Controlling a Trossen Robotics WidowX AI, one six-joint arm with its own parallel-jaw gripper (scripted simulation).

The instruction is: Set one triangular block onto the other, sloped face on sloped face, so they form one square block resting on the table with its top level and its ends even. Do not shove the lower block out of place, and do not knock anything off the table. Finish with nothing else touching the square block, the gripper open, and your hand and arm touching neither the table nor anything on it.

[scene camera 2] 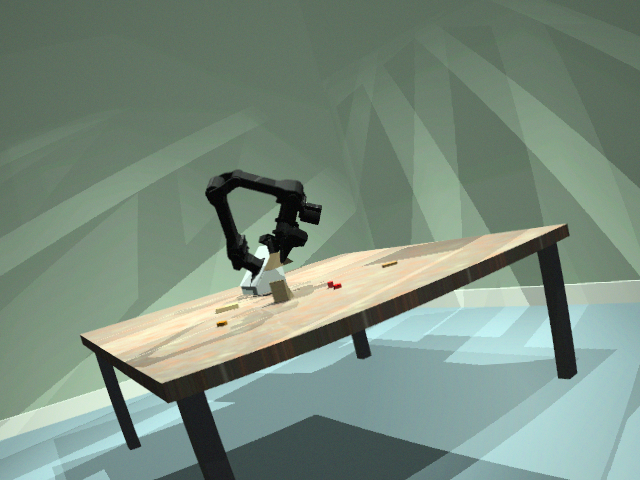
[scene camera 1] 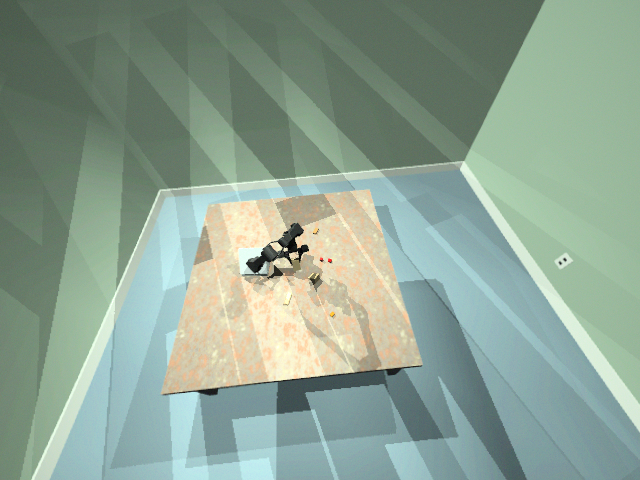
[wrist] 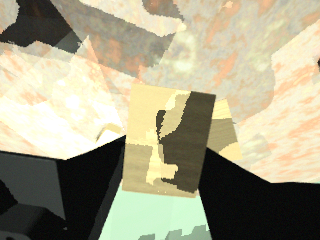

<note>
My gripper (scene camera 2: 277,263) holds a tan triangular block (wrist: 168,129). I also see a tan triangular block (wrist: 222,139).
My gripper is seen too in the wrist view (wrist: 162,144).
</note>
